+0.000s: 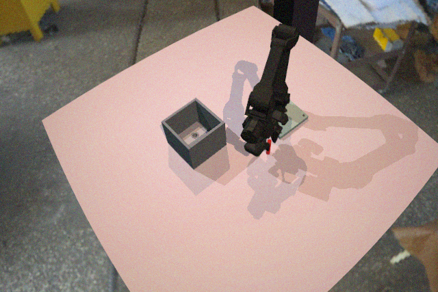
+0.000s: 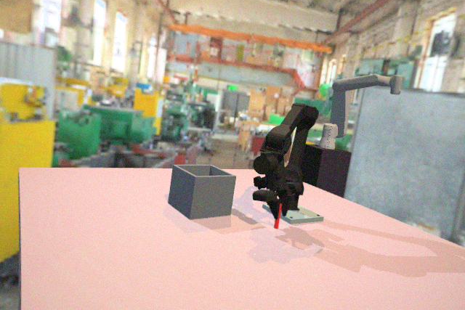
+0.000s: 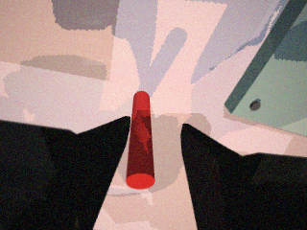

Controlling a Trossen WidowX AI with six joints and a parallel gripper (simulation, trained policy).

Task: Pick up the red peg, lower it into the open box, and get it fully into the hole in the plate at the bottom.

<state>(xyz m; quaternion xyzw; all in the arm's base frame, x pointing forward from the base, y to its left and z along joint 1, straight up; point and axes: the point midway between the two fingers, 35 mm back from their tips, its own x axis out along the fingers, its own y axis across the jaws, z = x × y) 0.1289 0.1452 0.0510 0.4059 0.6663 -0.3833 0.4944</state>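
Now: gripper tip 10 mm short of the red peg and 10 mm below it.
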